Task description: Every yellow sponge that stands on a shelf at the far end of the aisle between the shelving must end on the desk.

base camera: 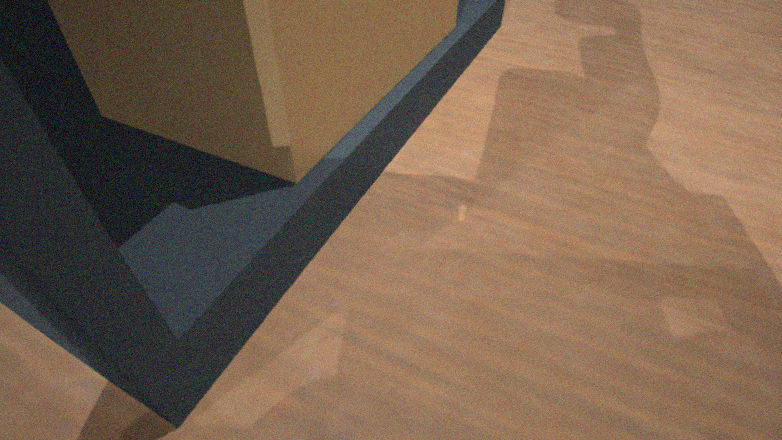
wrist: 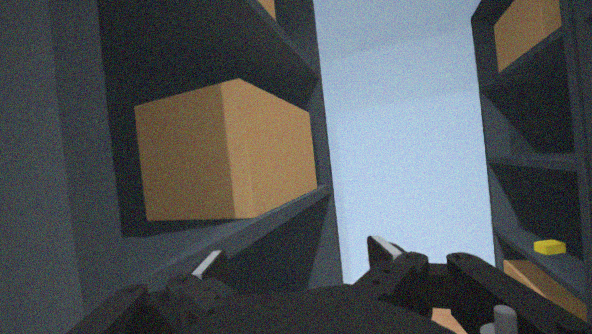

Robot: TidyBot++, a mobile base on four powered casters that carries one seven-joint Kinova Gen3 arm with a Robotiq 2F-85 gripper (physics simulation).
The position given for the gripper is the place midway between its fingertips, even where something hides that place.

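Observation:
From the wrist camera you can see the gripper (wrist: 298, 259), and the base camera gives you a tan box (base camera: 276, 93).

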